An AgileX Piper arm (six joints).
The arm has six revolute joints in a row. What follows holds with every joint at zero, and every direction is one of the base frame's.
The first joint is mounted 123 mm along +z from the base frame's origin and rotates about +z.
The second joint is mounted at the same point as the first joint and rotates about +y.
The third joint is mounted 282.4 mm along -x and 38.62 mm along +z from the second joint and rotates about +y.
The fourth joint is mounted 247.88 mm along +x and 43.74 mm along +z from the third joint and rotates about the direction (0.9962, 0, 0.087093).
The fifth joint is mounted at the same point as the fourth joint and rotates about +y.
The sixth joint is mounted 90.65 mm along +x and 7.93 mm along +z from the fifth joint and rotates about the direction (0.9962, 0, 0.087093).
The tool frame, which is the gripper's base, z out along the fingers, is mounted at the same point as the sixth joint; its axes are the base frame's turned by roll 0, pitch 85.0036 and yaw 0 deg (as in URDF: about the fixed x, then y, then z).
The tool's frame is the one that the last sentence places.
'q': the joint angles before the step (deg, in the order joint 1, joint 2, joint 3, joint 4, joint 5, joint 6). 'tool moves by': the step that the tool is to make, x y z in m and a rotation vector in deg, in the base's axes. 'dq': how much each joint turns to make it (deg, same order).
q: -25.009, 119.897, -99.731, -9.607, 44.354, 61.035
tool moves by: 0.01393, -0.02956, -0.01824, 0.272, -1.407, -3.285
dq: -2.483, 6.461, -6.928, 0.367, -0.575, 0.942
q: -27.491, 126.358, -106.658, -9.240, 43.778, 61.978
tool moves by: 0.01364, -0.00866, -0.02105, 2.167, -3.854, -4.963
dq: -0.256, 4.365, -2.794, 0.256, -3.371, 6.163
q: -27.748, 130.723, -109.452, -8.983, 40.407, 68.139
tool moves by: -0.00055, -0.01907, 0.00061, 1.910, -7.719, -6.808
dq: -2.170, 0.755, -0.456, 1.588, -5.662, 6.181
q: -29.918, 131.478, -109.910, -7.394, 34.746, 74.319
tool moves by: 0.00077, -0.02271, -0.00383, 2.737, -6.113, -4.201
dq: -2.615, 2.450, -2.922, 5.351, -3.325, 0.457
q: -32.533, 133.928, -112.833, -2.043, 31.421, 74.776
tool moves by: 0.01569, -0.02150, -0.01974, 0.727, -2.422, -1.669
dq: -1.170, 7.582, -9.795, 2.041, 0.581, -0.054
